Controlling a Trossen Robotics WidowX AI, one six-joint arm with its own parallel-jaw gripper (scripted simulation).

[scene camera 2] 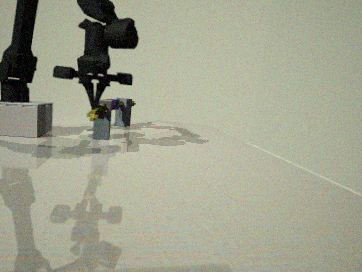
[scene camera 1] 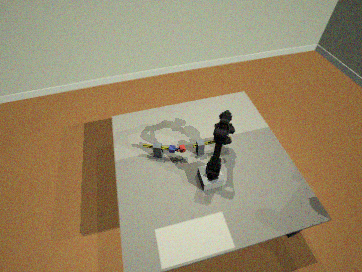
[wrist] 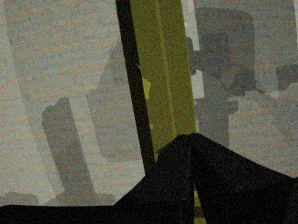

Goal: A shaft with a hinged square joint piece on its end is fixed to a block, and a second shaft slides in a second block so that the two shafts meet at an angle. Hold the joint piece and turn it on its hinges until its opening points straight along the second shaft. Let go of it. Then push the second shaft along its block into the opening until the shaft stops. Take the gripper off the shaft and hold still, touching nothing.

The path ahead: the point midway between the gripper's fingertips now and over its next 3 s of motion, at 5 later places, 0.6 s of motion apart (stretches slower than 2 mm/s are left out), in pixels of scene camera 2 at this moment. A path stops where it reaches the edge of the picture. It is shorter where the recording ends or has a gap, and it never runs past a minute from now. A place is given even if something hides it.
The gripper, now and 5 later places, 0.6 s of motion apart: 93, 110; 94, 96; 96, 82; 96, 67; 100, 66; 108, 78
